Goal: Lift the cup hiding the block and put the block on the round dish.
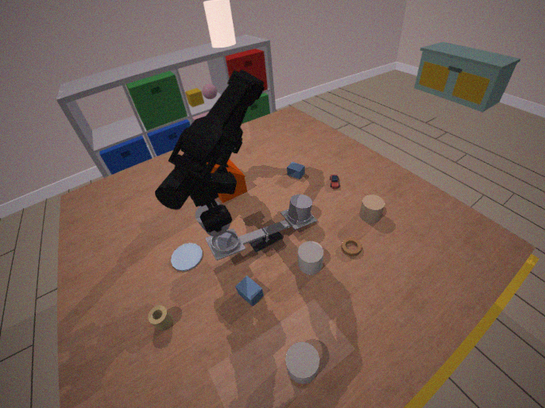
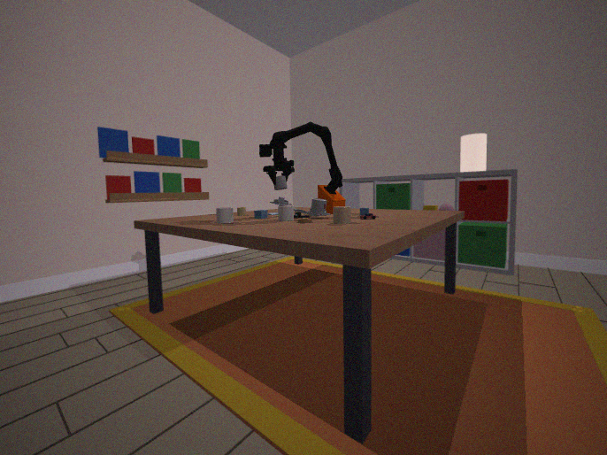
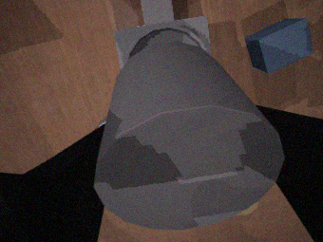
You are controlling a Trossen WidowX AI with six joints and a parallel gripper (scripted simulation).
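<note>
The round light-blue dish is 7 cm behind my gripper tip, 11 cm to the right of it and 17 cm below it. The rest, counted from my gripper tip: grey cup (1 cm ahead, 29 cm to the left, 11 cm below); balance (1 cm ahead, 13 cm to the left, 13 cm below); tan cylinder (13 cm ahead, 46 cm to the left, 13 cm below).
</note>
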